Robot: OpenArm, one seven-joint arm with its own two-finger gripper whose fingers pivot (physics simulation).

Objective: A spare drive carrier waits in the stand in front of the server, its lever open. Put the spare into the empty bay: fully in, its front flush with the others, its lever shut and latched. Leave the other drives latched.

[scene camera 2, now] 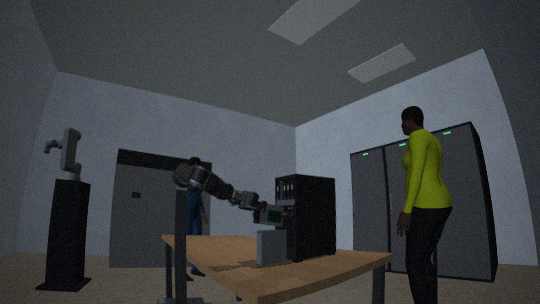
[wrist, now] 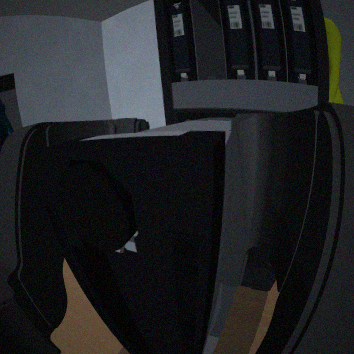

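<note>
My gripper (scene camera 2: pixel 261 213) (wrist: pixel 190 198) is shut on the spare drive carrier (scene camera 2: pixel 274 215) (wrist: pixel 175 175), a grey box with a dark front and a green patch on its side. The carrier is upright and raised above the grey stand (scene camera 2: pixel 271 247), in front of the server (scene camera 2: pixel 315 217) (wrist: pixel 245 95). In the wrist view, the empty bay (wrist: pixel 209 50) is the second slot from the left, above and beyond the carrier. Labelled drives (wrist: pixel 178 47) (wrist: pixel 237 45) (wrist: pixel 267 45) (wrist: pixel 298 45) sit in the slots around it. The lever's exact position is too dark to tell.
The stand and server are on a wooden table (scene camera 2: pixel 320 276). A person in a yellow shirt (scene camera 2: pixel 427 170) stands to the right, near dark cabinets (scene camera 2: pixel 370 210). A person in blue (scene camera 2: pixel 194 212) is behind my arm. Another robot arm (scene camera 2: pixel 71 150) stands on a black pedestal (scene camera 2: pixel 68 230).
</note>
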